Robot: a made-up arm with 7 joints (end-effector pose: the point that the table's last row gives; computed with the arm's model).
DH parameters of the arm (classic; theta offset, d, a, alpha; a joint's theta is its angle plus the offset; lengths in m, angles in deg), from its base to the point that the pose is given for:
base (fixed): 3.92 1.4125 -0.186 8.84
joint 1: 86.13 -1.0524 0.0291 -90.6
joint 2: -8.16 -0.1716 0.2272 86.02
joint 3: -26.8 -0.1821 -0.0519 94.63
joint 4: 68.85 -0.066 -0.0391 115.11
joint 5: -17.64 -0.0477 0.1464 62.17
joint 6: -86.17 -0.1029 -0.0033 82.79
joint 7: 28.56 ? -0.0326 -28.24
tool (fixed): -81.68 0.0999 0 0
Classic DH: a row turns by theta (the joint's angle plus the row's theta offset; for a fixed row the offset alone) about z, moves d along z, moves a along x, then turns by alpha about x.
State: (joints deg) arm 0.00 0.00 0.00 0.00 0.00 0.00 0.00
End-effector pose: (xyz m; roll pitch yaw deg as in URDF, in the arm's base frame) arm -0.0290 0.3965 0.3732 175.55 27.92 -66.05
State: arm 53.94 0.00 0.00 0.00 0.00 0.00 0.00
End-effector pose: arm -0.2962 0.4307 0.3813 -178.55 21.97 -10.17
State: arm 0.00 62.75 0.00 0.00 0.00 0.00 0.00
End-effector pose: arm -0.0290 0.2743 0.1805 150.86 -30.24 -65.47
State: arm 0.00 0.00 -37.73 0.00 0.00 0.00 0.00
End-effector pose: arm -0.0387 0.4055 0.3752 163.29 31.04 -108.22
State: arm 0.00 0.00 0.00 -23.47 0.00 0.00 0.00
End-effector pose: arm -0.0097 0.4400 0.3650 157.25 12.23 -68.89
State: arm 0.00 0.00 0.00 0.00 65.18 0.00 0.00
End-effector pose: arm 0.0628 0.3965 0.2223 99.01 31.46 -108.76
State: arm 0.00 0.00 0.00 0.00 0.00 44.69 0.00
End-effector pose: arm -0.0348 0.3760 0.3372 143.61 -3.99 -79.02
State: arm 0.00 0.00 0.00 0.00 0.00 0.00 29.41
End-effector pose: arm -0.0010 0.3885 0.3732 175.55 27.91 -95.46
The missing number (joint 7, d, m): -0.0775
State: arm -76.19 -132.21 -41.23 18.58 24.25 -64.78 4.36
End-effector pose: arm -0.2118 -0.0307 0.4780 57.79 -24.06 -9.52
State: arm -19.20 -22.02 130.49 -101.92 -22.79 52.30 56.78
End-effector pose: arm 0.0038 0.4096 0.3527 -23.41 -22.38 -140.93
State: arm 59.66 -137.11 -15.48 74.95 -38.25 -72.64 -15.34
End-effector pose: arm -0.2295 0.0503 0.6213 104.72 44.94 84.90
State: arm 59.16 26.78 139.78 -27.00 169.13 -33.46 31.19
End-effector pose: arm -0.1159 0.6965 0.1108 -91.23 -71.91 -145.86
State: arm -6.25 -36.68 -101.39 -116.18 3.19 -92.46 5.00
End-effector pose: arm 0.1287 0.4580 0.3565 79.00 12.58 168.95
